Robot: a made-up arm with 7 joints.
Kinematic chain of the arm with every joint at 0, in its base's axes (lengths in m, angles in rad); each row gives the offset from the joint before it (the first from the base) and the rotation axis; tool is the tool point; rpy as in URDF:
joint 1: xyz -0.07 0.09 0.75 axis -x
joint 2: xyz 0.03 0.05 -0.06 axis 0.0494 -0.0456 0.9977
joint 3: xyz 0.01 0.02 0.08 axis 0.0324 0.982 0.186
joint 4: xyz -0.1 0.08 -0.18 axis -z
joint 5: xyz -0.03 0 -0.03 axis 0.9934 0.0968 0.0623
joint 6: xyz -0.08 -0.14 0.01 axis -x
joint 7: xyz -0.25 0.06 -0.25 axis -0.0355 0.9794 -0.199
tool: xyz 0.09 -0.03 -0.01 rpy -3.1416 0 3.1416
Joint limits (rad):
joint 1: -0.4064..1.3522
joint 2: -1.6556..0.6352
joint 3: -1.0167..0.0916
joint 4: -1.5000..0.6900
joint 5: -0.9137..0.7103
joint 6: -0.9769..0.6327
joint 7: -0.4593..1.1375
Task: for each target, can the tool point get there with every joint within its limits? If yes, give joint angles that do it. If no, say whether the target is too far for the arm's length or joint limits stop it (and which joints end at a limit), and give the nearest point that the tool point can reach.
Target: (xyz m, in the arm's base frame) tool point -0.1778 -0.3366 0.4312
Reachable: yes | joints 0.9096 -1.1036 -0.5621 -0.6361 -0.1517 -0.3111 0.5384
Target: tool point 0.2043 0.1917 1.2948
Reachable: no: joint limits stop it (at a limit: joint 1, joint 3, joint 4, joint 6, joint 7) | nearest point 0.1491 0.0978 1.1489 | short by 0.182 m
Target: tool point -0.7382 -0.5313 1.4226
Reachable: no: too far | nearest point -0.4647 -0.3042 1.0374 | short by 0.524 m
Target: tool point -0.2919 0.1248 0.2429
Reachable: yes | joints 0.4662 0.2914 -0.3050 0.3450 0.3626 -0.5119 -0.1703
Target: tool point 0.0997 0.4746 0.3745
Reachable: yes | joints -0.2258 -0.6319 -0.6229 0.4131 0.2199 -0.7209 -0.1507
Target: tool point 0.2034 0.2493 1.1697
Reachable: no: joint limits stop it (at a limit: joint 1, joint 3, joint 4, joint 6, joint 7) | nearest point 0.1674 0.1615 1.0883 | short by 0.125 m
